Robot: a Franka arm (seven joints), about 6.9 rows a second.
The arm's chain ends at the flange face. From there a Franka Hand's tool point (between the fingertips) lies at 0.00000 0.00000 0.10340 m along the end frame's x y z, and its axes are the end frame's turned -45 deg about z.
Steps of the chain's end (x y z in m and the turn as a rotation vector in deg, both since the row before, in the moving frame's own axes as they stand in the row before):
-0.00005 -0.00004 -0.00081 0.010 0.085 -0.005
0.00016 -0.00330 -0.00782 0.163 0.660 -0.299
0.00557 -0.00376 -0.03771 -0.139 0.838 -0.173
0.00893 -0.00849 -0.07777 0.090 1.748 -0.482
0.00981 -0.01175 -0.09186 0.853 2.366 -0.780
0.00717 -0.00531 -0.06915 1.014 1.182 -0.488
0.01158 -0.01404 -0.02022 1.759 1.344 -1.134
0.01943 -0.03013 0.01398 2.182 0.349 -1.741
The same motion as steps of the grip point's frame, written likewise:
0.00011 0.00003 -0.00081 -0.053 0.067 -0.005
0.00350 -0.00159 -0.00783 -0.351 0.582 -0.299
0.00749 0.00253 -0.03772 -0.691 0.494 -0.173
0.01467 0.00242 -0.07782 -1.172 1.300 -0.482
0.01936 0.00053 -0.09196 -1.070 2.276 -0.780
0.01163 0.00152 -0.06919 -0.119 1.553 -0.488
0.02207 -0.00231 -0.02030 0.293 2.194 -1.134
0.03824 -0.00995 0.01390 1.296 1.790 -1.741

